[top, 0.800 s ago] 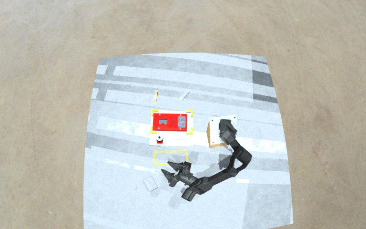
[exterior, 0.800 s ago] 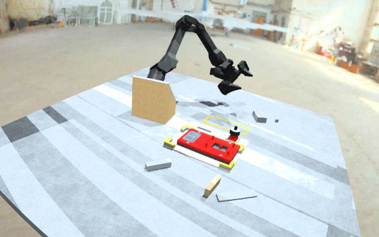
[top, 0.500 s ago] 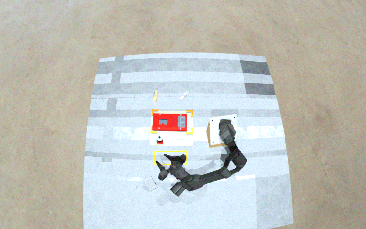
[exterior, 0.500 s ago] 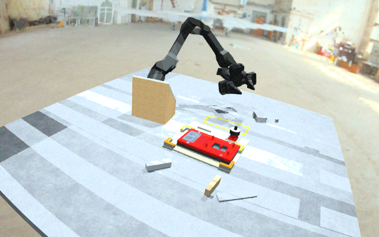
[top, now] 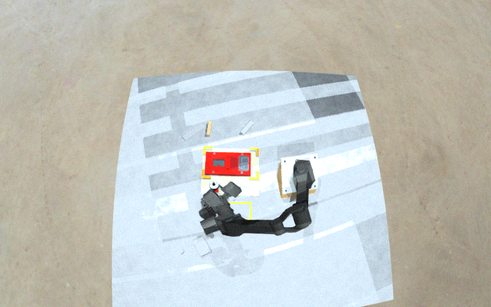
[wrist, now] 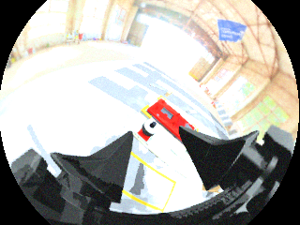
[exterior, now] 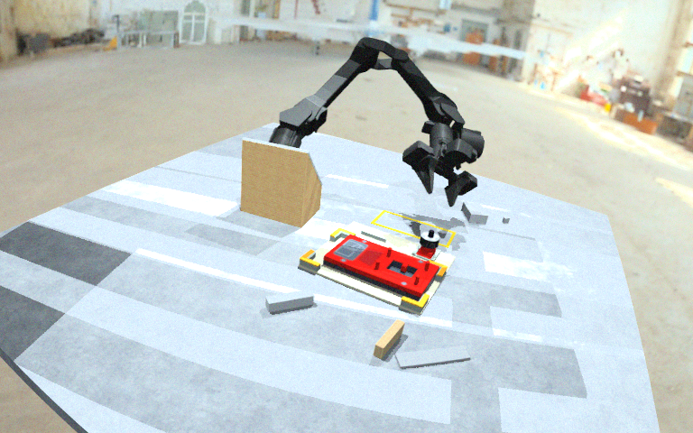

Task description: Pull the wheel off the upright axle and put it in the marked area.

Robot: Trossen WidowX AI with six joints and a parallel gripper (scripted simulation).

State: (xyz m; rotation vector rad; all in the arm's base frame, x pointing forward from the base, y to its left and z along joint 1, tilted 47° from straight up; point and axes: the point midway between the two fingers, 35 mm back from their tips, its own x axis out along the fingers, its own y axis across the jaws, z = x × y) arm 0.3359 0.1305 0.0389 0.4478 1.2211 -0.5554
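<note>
The grey wheel lies 10 mm ahead of my gripper tip, 50 mm to the right of it and 70 mm below it. Round my gripper tip: axle (10 mm ahead, 50 mm to the right, 80 mm below); then grey wedge (50 mm ahead, 220 mm to the left, 100 mm below); then wooden block (40 mm ahead, 350 mm to the right, 100 mm below).
</note>
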